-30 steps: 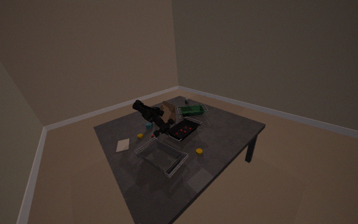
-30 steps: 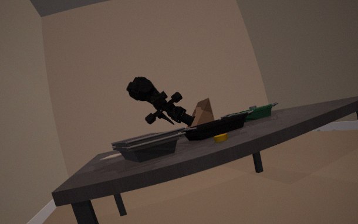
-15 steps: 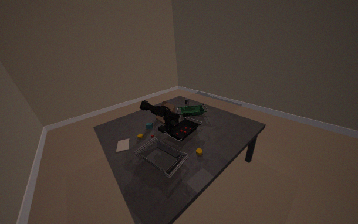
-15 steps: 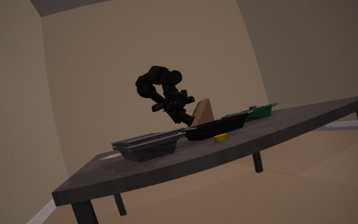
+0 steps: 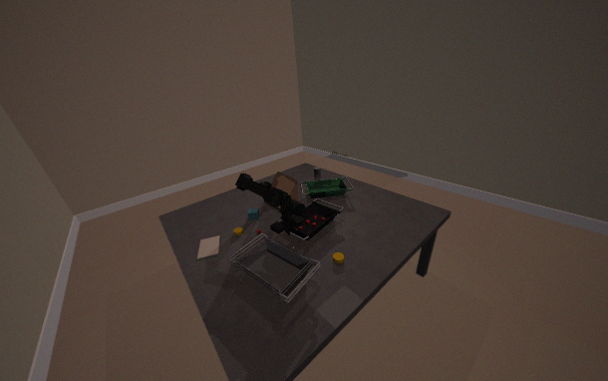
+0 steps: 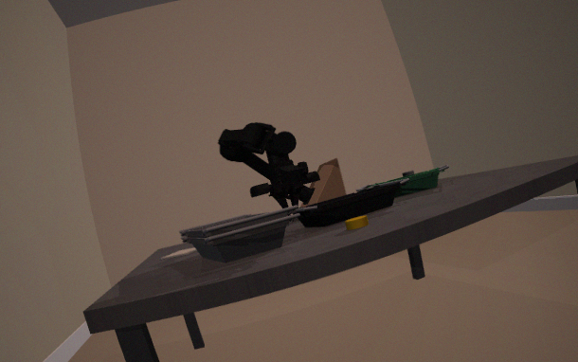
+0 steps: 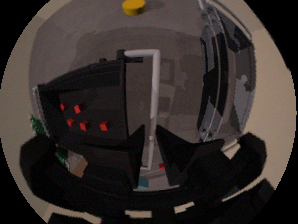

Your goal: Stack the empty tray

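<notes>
The green tray lies 50 cm to the left of my gripper tip and 25 cm behind it. From my gripper tip the other things lie so: pale card (33 cm to the right, 27 cm behind, 5 cm below); then teal cube (35 cm behind, 3 cm to the right, 3 cm below); then grey cylinder (67 cm to the left, 52 cm behind, 1 cm below).
</notes>
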